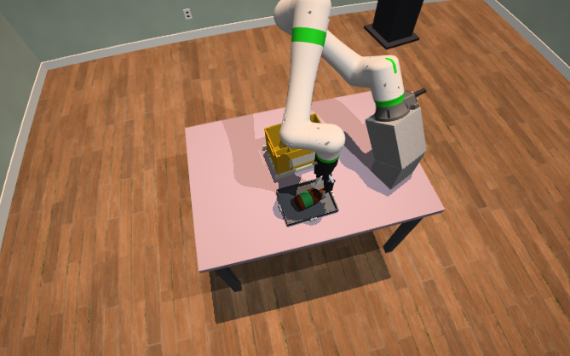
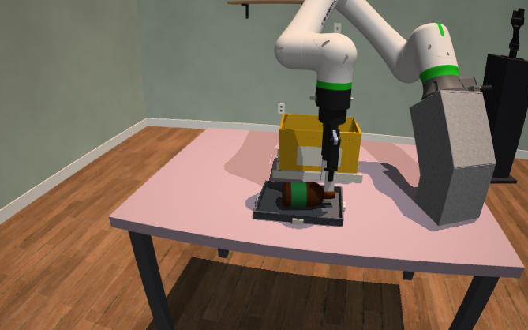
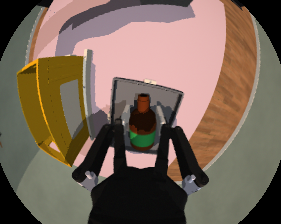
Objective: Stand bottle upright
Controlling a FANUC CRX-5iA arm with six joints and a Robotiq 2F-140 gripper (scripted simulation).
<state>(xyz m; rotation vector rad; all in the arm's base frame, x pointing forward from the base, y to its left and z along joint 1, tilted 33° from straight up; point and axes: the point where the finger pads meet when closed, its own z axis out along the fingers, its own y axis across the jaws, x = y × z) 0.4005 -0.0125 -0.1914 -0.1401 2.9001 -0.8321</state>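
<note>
Right now the bottle is 50 mm ahead of my hand and 60 mm below it. From my hand the other things lie so: yellow crate: 270 mm to the right, 20 mm below; then tray: 70 mm ahead, 90 mm below.
</note>
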